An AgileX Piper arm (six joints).
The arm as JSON. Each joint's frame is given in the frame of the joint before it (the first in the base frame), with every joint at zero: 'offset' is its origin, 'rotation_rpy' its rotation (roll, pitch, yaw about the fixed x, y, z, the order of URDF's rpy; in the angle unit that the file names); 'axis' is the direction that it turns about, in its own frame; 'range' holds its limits. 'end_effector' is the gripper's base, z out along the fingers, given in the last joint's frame.
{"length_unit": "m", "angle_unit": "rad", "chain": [
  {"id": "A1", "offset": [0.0, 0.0, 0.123], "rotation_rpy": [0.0, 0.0, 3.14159], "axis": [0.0, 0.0, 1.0], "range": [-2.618, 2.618]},
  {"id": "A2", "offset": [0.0, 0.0, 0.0], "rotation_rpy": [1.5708, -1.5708, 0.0], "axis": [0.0, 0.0, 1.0], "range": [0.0, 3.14]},
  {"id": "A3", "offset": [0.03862, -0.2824, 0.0], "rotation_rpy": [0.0, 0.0, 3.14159], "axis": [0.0, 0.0, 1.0], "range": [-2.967, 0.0]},
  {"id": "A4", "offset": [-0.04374, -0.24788, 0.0], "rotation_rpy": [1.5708, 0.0, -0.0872], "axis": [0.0, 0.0, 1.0], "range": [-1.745, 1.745]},
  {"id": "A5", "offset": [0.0, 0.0, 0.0], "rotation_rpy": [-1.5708, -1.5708, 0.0], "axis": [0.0, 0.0, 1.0], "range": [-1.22, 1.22]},
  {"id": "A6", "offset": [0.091, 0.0, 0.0], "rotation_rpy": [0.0, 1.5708, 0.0], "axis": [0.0, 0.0, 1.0], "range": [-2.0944, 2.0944]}
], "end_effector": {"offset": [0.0, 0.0, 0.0], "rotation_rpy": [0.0, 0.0, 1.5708]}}
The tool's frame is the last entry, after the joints.
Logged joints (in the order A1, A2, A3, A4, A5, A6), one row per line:
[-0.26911, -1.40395, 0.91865, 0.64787, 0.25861, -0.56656]
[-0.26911, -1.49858, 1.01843, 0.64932, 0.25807, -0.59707]
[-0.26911, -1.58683, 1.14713, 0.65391, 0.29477, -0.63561]
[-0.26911, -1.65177, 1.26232, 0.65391, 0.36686, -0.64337]
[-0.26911, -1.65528, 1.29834, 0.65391, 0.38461, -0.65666]
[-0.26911, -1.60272, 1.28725, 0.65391, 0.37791, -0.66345]
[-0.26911, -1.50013, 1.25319, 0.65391, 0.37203, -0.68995]
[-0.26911, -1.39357, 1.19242, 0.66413, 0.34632, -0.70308]
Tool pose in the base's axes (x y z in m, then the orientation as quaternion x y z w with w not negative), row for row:
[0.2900, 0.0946, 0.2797, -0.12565, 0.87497, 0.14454, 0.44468]
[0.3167, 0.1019, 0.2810, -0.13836, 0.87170, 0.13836, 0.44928]
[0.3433, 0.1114, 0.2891, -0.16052, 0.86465, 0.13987, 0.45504]
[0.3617, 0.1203, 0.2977, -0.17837, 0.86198, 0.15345, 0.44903]
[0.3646, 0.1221, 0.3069, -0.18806, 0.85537, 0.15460, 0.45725]
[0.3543, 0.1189, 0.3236, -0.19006, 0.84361, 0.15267, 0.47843]
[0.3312, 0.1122, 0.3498, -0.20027, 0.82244, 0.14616, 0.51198]
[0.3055, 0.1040, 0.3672, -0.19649, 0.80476, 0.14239, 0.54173]
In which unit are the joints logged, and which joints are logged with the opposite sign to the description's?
The joints are logged in radians. Opposite sign: A1, A2, A3.
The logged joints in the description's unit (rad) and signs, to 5 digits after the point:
[0.26911, 1.40395, -0.91865, 0.64787, 0.25861, -0.56656]
[0.26911, 1.49858, -1.01843, 0.64932, 0.25807, -0.59707]
[0.26911, 1.58683, -1.14713, 0.65391, 0.29477, -0.63561]
[0.26911, 1.65177, -1.26232, 0.65391, 0.36686, -0.64337]
[0.26911, 1.65528, -1.29834, 0.65391, 0.38461, -0.65666]
[0.26911, 1.60272, -1.28725, 0.65391, 0.37791, -0.66345]
[0.26911, 1.50013, -1.25319, 0.65391, 0.37203, -0.68995]
[0.26911, 1.39357, -1.19242, 0.66413, 0.34632, -0.70308]

